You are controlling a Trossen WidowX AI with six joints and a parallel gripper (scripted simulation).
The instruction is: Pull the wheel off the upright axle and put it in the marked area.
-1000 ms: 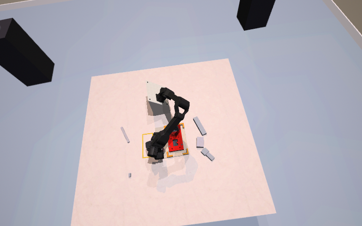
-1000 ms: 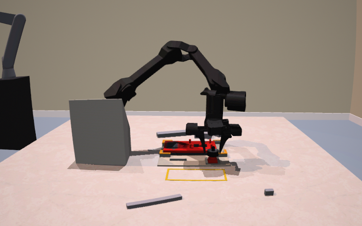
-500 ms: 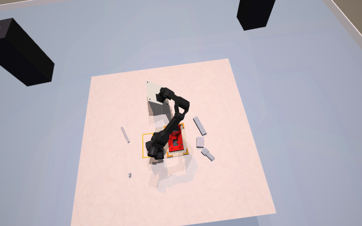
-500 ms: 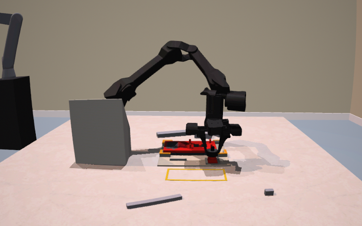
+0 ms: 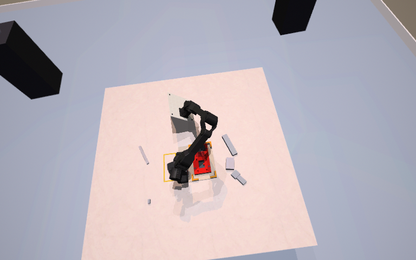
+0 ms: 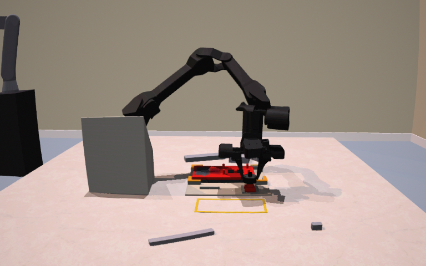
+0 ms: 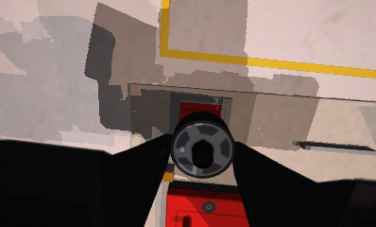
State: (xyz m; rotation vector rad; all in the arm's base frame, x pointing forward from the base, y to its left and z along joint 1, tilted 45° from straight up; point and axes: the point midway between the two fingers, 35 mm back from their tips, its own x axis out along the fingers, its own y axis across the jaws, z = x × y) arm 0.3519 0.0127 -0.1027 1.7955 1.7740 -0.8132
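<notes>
Now: the wheel right at my gripper tip.
</notes>
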